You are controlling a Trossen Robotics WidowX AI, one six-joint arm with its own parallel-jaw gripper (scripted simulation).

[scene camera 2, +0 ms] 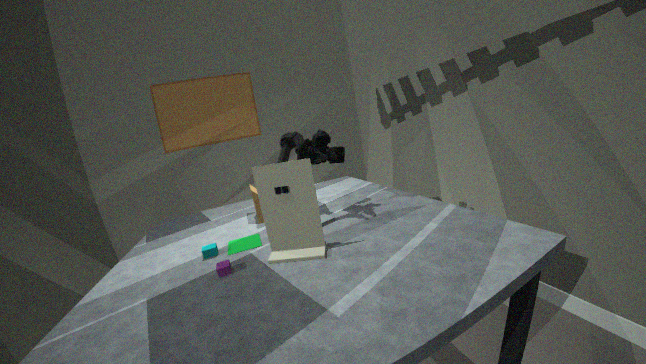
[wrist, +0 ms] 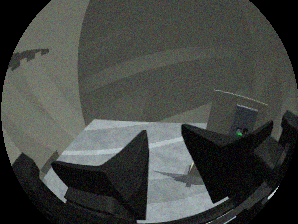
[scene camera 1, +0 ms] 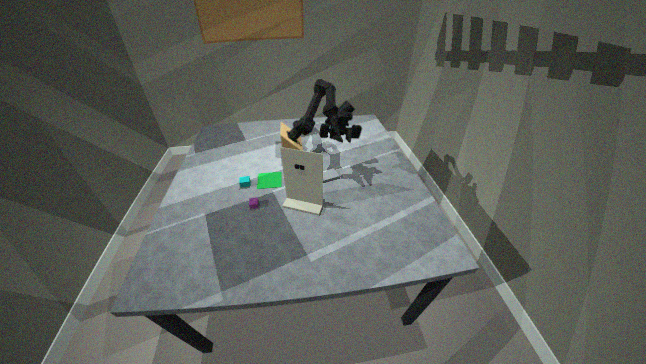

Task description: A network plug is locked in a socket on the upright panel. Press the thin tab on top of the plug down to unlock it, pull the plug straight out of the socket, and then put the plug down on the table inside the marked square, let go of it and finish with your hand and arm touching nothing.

I see my gripper [scene camera 2: 332, 157] and an upright panel [scene camera 2: 286, 191].
My gripper also shows in the wrist view [wrist: 164, 131] and in scene camera 1 [scene camera 1: 346, 141]. The upright panel shows as well in scene camera 1 [scene camera 1: 303, 171].
